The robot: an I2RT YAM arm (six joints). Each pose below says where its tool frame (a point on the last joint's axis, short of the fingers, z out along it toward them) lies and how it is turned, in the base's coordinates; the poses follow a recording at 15 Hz.
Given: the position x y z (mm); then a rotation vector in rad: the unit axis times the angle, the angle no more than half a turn.
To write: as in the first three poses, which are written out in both.
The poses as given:
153 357 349 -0.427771 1.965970 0.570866
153 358 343 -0.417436 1.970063 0.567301
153 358 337 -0.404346 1.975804 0.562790
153 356 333 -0.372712 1.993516 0.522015
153 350 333 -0.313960 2.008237 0.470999
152 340 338 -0.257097 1.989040 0.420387
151 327 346 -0.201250 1.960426 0.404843
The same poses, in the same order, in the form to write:
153 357 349 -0.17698 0.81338 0.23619 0.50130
153 358 343 -0.17268 0.81495 0.23467 0.50096
153 358 337 -0.16721 0.81708 0.23274 0.50025
153 356 333 -0.15412 0.82435 0.21586 0.50010
153 350 333 -0.13001 0.83164 0.19505 0.50342
152 340 338 -0.10721 0.82942 0.17530 0.51945
151 327 346 -0.08449 0.82306 0.16997 0.53529

